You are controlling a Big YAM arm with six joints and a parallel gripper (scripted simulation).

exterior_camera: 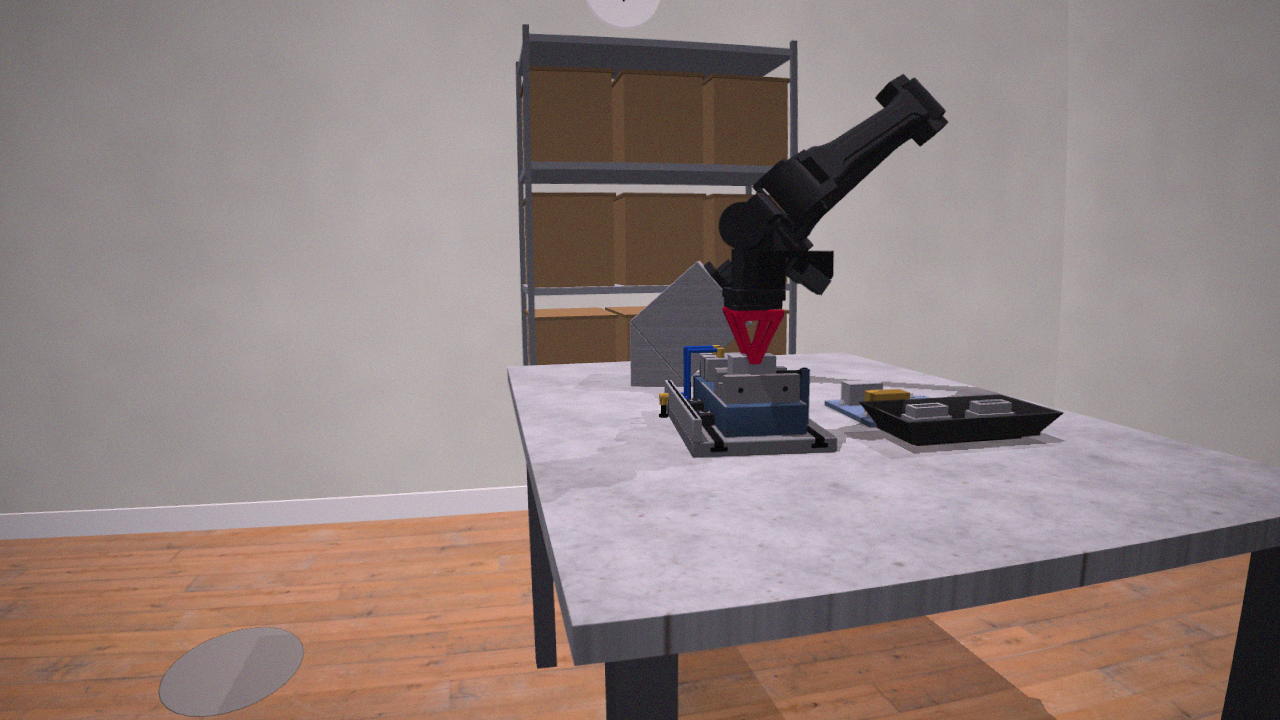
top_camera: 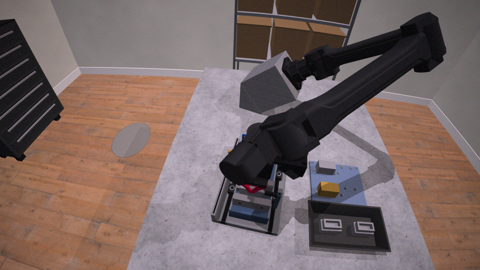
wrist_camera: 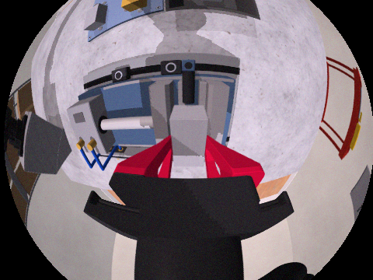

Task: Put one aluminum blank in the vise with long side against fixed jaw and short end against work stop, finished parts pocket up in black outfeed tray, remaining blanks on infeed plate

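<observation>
The work stop rod is 5 cm to the left of my hand and 3 cm below it. Round my hand: yellow brass blank: 23 cm to the left, 10 cm behind, 9 cm below; blue infeed plate: 28 cm to the left, 15 cm behind, 11 cm below.
</observation>
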